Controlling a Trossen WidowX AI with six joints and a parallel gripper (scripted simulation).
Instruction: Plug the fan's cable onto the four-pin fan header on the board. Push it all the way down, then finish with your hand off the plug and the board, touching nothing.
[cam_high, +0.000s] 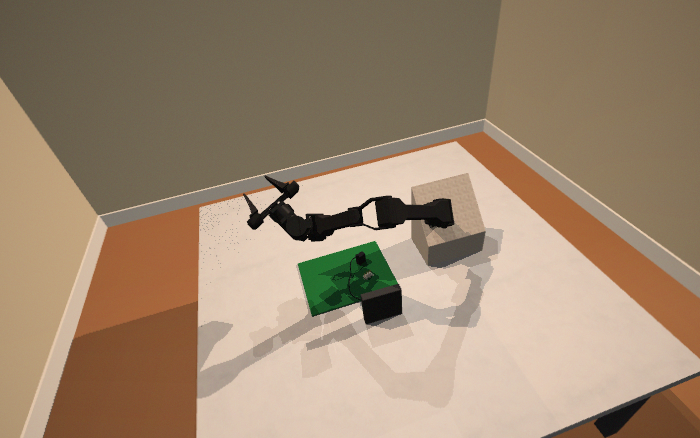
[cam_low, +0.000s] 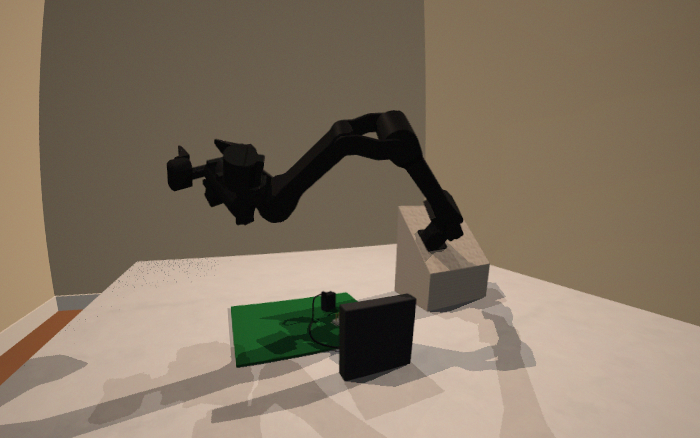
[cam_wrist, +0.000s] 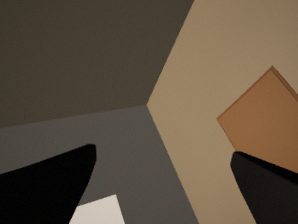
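My gripper tip is 36 cm above the dark fan plug, 28 cm past it and 8 cm to the right of it. Round my gripper tip: pale four-pin header: 38 cm below, 28 cm behind, 15 cm to the left; black fan: 32 cm below, 31 cm to the left, 27 cm behind; green board: 39 cm below, 21 cm behind, 12 cm to the left.
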